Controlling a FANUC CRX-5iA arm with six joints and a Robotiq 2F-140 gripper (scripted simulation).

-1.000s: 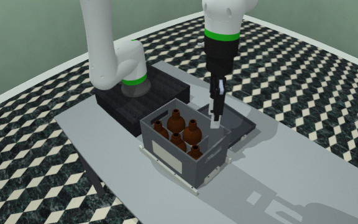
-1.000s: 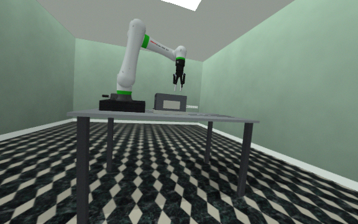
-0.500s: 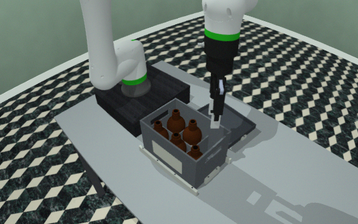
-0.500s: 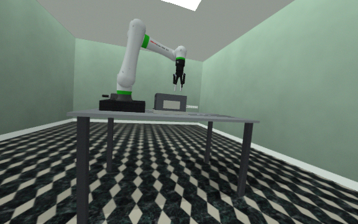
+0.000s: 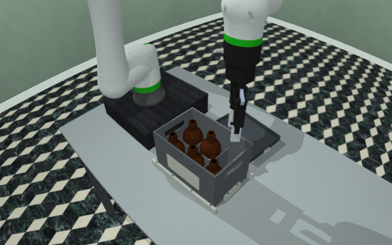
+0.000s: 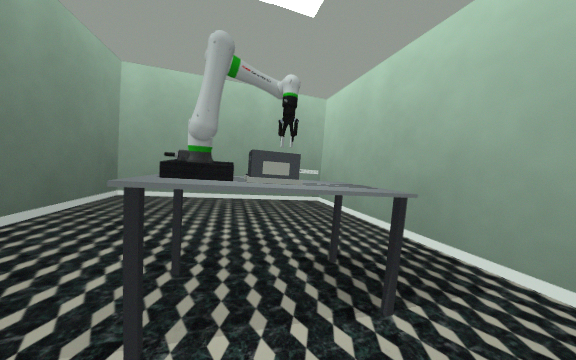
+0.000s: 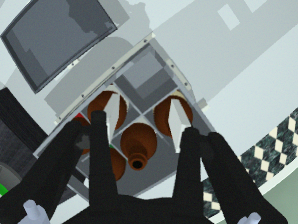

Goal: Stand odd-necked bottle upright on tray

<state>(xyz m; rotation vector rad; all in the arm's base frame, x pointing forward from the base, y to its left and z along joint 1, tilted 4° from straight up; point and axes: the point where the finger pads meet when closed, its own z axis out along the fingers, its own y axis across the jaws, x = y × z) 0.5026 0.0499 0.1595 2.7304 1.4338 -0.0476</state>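
My hand is 170 mm above the crate, 80 mm past it and 60 mm to the left of it. Round my hand: glass bottle: 170 mm behind, 160 mm below, 30 mm to the right; brown bottle: 160 mm below, 100 mm to the right, 70 mm behind; dark grey tray: 240 mm below, 200 mm to the left, 130 mm behind.
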